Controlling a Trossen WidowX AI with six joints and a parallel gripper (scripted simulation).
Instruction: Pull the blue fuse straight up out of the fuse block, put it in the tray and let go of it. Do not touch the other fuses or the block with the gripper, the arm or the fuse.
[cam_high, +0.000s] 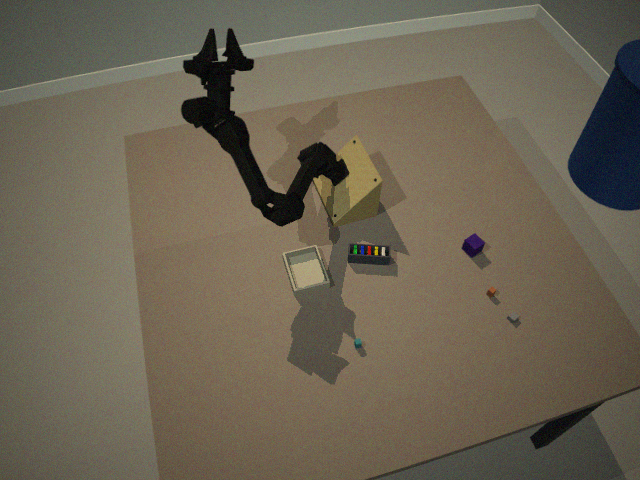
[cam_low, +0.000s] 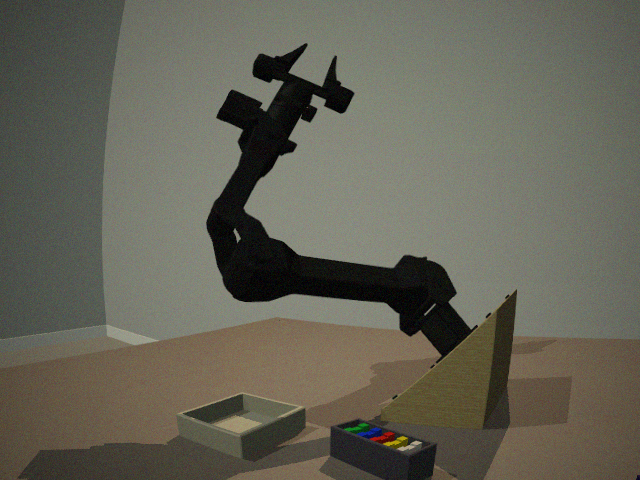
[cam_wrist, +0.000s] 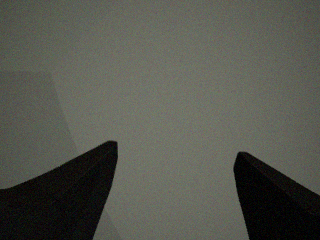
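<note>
Right now the blue fuse is 35 cm ahead of my gripper tip, 27 cm to the left of it and 55 cm below it. From my gripper tip the other things lie so: purple cube: 42 cm ahead, 59 cm to the left, 56 cm below; then tray: 35 cm ahead, 10 cm to the left, 58 cm below.
</note>
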